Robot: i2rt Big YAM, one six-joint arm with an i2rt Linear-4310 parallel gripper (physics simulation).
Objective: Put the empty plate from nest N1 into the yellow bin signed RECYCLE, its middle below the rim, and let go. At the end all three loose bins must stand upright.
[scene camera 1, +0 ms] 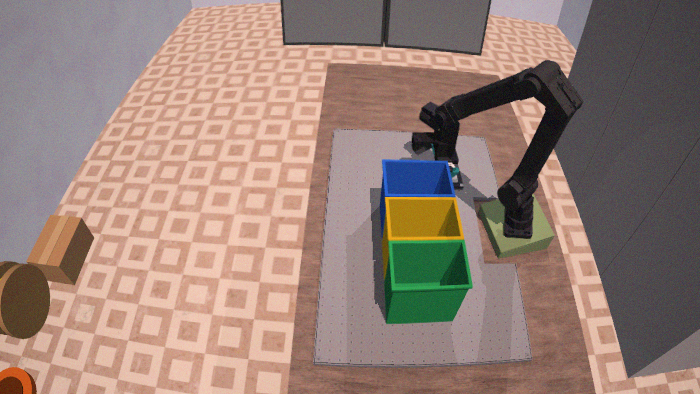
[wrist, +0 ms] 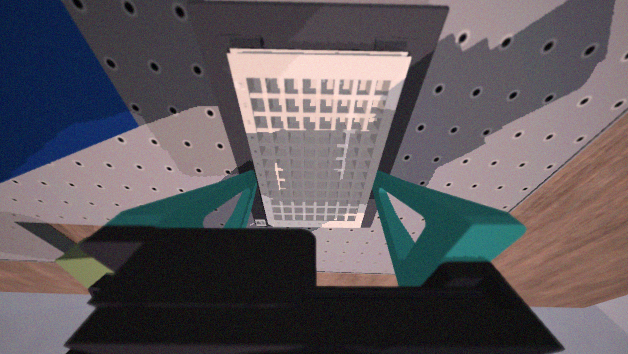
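The white plate, a grid of square wells, lies flat in the dark nest in the wrist view. The nest's small label is too small to read surely. My gripper is open, with a teal finger beside each long side of the plate and nothing gripped. In the scene view the arm and blue bin hide most of the plate. The yellow bin stands upright between the blue bin and the green bin, both also upright. The RECYCLE sign does not show.
The three bins stand in a close row on the grey perforated board, the blue one nearest the gripper. The arm's base stands on a light green block to the right. A tall dark cabinet rises beyond the table's right edge.
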